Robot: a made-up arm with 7 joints. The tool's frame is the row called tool. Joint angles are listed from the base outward. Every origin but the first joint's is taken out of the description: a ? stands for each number. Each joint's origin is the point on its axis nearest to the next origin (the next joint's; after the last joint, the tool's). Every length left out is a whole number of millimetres.
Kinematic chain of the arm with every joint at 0, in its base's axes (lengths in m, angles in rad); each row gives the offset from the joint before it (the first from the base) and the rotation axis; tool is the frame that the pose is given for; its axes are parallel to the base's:
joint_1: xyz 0 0.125 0 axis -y
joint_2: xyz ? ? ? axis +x
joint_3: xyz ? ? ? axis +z
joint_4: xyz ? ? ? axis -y
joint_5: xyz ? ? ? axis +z
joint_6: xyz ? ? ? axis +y
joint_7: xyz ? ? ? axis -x
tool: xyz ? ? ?
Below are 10 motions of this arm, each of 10 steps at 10 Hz.
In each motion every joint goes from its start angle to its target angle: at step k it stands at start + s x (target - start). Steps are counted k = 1, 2, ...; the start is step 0. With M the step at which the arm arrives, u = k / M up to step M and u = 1 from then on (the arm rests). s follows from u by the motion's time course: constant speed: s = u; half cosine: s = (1 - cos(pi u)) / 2; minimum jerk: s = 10 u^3 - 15 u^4 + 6 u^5.
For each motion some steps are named. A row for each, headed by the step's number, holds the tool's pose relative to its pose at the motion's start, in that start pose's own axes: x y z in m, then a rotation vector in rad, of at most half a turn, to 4 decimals.
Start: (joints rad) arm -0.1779 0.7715 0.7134 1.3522 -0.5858 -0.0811 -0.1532
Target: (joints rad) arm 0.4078 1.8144 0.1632 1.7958 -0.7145 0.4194 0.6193
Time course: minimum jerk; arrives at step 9
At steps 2, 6, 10:
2: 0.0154 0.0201 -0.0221 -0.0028 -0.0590 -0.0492
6: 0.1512 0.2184 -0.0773 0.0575 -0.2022 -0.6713
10: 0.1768 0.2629 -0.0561 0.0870 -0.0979 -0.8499

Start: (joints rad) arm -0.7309 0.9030 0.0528 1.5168 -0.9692 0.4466 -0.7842
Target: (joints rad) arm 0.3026 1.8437 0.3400 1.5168 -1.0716 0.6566 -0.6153
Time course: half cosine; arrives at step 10
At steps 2, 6, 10:
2: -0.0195 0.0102 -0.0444 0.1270 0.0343 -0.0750
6: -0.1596 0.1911 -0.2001 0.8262 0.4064 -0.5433
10: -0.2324 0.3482 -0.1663 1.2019 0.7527 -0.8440

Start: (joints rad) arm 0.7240 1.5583 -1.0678 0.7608 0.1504 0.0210 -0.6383
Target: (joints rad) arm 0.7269 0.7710 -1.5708 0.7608 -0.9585 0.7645 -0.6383
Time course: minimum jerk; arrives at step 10
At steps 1, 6, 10:
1: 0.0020 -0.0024 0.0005 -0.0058 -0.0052 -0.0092
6: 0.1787 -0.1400 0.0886 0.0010 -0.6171 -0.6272
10: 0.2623 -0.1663 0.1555 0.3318 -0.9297 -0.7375

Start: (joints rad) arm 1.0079 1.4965 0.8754 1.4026 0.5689 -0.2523 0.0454
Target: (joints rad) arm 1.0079 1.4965 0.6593 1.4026 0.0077 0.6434 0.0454
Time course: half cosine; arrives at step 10
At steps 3, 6, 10:
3: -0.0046 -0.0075 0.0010 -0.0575 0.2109 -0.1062
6: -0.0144 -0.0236 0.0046 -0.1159 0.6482 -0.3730
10: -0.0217 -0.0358 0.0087 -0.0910 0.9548 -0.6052

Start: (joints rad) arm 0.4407 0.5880 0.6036 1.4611 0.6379 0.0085 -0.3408
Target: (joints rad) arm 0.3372 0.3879 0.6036 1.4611 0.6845 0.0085 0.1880
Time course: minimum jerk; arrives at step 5
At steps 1, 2, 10:
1: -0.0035 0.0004 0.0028 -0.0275 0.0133 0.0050
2: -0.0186 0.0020 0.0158 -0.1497 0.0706 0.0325
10: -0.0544 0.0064 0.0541 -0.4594 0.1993 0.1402

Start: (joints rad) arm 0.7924 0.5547 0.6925 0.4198 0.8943 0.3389 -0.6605
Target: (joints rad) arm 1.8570 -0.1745 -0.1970 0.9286 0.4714 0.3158 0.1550
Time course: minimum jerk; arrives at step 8
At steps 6, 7, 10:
6: -0.1567 -0.2015 0.4728 -2.0846 -0.4648 -0.6243
7: -0.1660 -0.1800 0.5278 -2.2926 -0.5780 -0.6882
10: -0.1677 -0.1752 0.5375 -2.3300 -0.6007 -0.7004

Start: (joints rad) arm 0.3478 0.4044 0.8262 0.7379 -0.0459 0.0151 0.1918
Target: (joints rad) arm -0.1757 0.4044 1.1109 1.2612 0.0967 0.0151 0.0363
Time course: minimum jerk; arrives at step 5
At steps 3, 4, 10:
3: -0.0001 0.0906 0.0703 0.3069 -0.1457 -0.0974
4: 0.0110 0.1190 0.1019 0.4052 -0.2161 -0.1607
10: 0.0143 0.1247 0.1091 0.4252 -0.2328 -0.1766

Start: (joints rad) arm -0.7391 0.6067 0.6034 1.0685 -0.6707 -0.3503 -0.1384
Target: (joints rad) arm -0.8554 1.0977 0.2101 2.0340 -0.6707 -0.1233 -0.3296
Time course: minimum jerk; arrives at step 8
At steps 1, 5, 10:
1: 0.0021 0.0034 -0.0020 0.0084 -0.0145 -0.0106
5: 0.1303 0.0984 -0.0205 0.2752 -0.7219 -0.3146
10: 0.1769 0.1115 0.0069 0.3123 -1.0135 -0.3334

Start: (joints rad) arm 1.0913 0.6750 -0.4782 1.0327 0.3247 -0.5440 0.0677
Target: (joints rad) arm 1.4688 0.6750 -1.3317 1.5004 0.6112 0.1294 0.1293
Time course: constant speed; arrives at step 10
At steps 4, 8, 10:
4: 0.0414 -0.0445 -0.0401 -0.3066 0.0745 0.0659
8: 0.0792 -0.0890 -0.0510 -0.6460 0.2137 0.0692
10: 0.0948 -0.1083 -0.0466 -0.8209 0.3098 0.0439

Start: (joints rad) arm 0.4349 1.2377 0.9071 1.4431 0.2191 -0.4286 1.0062
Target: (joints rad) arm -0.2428 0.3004 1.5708 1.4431 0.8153 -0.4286 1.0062
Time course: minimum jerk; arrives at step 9
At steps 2, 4, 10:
2: -0.0076 -0.0220 0.0091 0.0444 -0.0151 0.0888
4: -0.0174 -0.1142 0.0679 0.2581 0.0063 0.4222
10: 0.0854 -0.2298 0.2378 0.7216 0.3601 0.7299

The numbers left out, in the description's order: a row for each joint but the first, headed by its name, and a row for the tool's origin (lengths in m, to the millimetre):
joint_2: 0 0 0
joint_3: 0 0 -0.259
joint_4: 0 0 0
joint_5: 0 0 -0.201
joint_6: 0 0 0
joint_7: 0 0 0
tool: 0 0 0

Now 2 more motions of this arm.
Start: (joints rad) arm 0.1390 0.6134 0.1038 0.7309 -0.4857 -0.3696 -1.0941
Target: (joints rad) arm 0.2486 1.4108 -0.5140 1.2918 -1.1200 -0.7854 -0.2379
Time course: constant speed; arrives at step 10
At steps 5, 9, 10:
5: 0.0328 0.0575 -0.1110 -0.5612 -0.8931 -0.2127
9: 0.0647 0.1085 -0.1542 -1.0934 -1.4302 -0.7089
10: 0.0713 0.1217 -0.1598 -1.2305 -1.5295 -0.8686

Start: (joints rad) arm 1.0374 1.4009 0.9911 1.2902 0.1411 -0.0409 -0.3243
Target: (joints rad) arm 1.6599 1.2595 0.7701 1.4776 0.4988 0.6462 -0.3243
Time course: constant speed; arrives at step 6
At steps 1, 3, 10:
1: 0.0044 0.0037 0.0011 0.0491 0.1122 0.0733
3: 0.0145 0.0096 0.0026 0.1047 0.3222 0.2402
10: 0.0343 0.0171 0.0024 0.0758 0.5803 0.5188

